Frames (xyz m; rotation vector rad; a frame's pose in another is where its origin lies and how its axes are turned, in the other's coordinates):
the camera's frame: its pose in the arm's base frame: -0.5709 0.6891 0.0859 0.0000 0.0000 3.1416
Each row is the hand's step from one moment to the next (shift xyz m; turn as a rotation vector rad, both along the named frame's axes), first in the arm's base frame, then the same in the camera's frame.
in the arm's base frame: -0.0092 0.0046 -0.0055 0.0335 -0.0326 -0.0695
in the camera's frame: 0.0092 -0.0046 -0.0055 -0.0335 0.0326 -0.0695
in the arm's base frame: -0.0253 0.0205 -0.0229 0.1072 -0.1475 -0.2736
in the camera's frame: 0.0253 -0.0205 -0.0229 -0.1072 0.1475 -0.2736
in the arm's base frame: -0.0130 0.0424 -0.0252 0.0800 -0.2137 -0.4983
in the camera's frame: 0.0130 -0.0424 -0.0252 -0.0800 0.2137 -0.4983
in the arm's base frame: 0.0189 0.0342 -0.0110 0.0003 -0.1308 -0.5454
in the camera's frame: -0.0189 -0.0342 -0.0110 -0.0003 0.1308 -0.5454
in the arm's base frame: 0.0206 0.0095 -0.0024 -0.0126 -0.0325 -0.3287
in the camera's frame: -0.0206 -0.0095 -0.0024 0.0126 0.0325 -0.3287
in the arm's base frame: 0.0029 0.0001 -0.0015 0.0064 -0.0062 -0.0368
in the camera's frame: -0.0029 -0.0001 -0.0015 -0.0064 0.0062 -0.0368
